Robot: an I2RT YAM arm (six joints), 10 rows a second.
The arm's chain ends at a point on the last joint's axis. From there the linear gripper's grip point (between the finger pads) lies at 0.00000 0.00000 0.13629 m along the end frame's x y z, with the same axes.
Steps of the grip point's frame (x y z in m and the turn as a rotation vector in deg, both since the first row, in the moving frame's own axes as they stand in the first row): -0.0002 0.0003 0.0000 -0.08 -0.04 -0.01; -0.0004 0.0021 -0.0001 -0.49 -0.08 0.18; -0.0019 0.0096 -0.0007 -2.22 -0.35 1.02; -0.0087 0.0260 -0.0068 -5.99 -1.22 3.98; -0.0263 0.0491 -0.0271 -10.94 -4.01 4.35
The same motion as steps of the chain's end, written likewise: -0.0001 0.0001 0.0000 -0.08 -0.04 -0.01; -0.0002 0.0009 -0.0001 -0.49 -0.08 0.18; -0.0010 0.0043 -0.0006 -2.22 -0.35 1.02; -0.0053 0.0119 -0.0060 -5.99 -1.22 3.98; -0.0159 0.0236 -0.0243 -10.94 -4.01 4.35
